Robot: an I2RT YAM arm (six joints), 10 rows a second.
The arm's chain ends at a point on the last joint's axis. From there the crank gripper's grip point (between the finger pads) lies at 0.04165 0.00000 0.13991 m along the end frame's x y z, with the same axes.
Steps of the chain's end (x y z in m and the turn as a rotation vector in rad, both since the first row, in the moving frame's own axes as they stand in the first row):
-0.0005 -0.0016 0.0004 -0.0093 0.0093 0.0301
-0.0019 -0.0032 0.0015 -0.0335 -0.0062 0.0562
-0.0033 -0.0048 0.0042 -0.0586 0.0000 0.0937
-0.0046 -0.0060 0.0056 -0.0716 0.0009 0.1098
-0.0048 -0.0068 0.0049 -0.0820 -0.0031 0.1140
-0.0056 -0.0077 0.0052 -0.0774 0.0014 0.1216
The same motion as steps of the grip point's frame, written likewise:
0.0008 0.0010 0.0000 -0.0093 0.0093 0.0301
-0.0030 0.0038 0.0016 -0.0335 -0.0062 0.0562
-0.0039 0.0073 0.0038 -0.0586 0.0000 0.0937
-0.0053 0.0086 0.0050 -0.0716 0.0009 0.1098
-0.0062 0.0093 0.0044 -0.0820 -0.0031 0.1140
-0.0064 0.0081 0.0045 -0.0774 0.0014 0.1216

